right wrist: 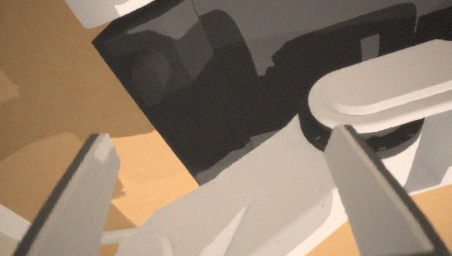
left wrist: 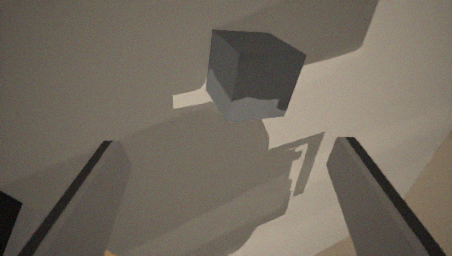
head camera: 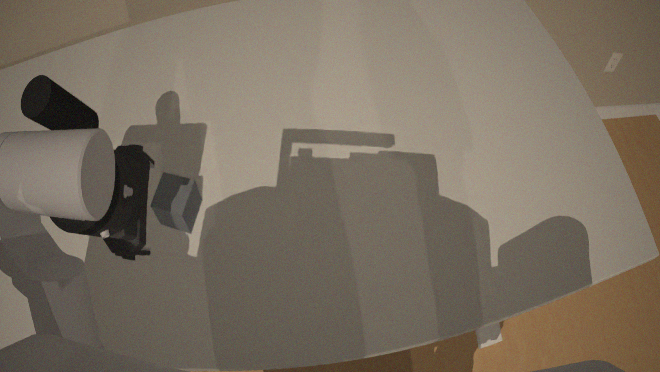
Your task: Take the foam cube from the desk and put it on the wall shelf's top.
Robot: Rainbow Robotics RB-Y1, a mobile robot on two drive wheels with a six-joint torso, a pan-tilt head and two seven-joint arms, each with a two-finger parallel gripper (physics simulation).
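Places are measured from the robot's base along level axes (x ahead, y left, z up), in centimetres.
Pixels of known places: left gripper, between the fingertips: (left wrist: pixel 227 152) (head camera: pixel 145 207); right gripper, between the fingertips: (right wrist: pixel 223 143).
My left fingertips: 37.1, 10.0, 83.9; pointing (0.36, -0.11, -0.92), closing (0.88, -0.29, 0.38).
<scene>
Ahead of a thing's pixels: the offset from my left fingertips to its top centre, as dx, dy, dz. "spot": to the spot under its first point. Level surfaces: height alone.
The grey foam cube {+5.0, -3.0, -6.1} (head camera: pixel 176 202) (left wrist: pixel 257 72) sits on the white desk {dz -11.7} (head camera: pixel 390 85) (left wrist: pixel 400 95), partly in shadow. My left gripper (head camera: pixel 143 205) (left wrist: pixel 227 152) is open and empty above the desk, with its black body close beside the cube's left side in the head view. In the left wrist view the cube lies beyond the fingertips, above the middle of the gap between them. My right gripper (right wrist: pixel 223 143) is open, with nothing between its fingers, over the floor and the robot's own body. The wall shelf does not show in these views.
The robot's dark base (right wrist: pixel 215 105) and white body parts {spot: -46.1, -15.2, -49.6} (right wrist: pixel 260 185) lie below the right fingers. The desk's right edge curves past the wooden floor {dz -83.8} (head camera: pixel 637 155) and the wall, which has a white outlet {+46.4, -162.1, -38.0} (head camera: pixel 613 62). Robot shadows cover much of the desk.
</scene>
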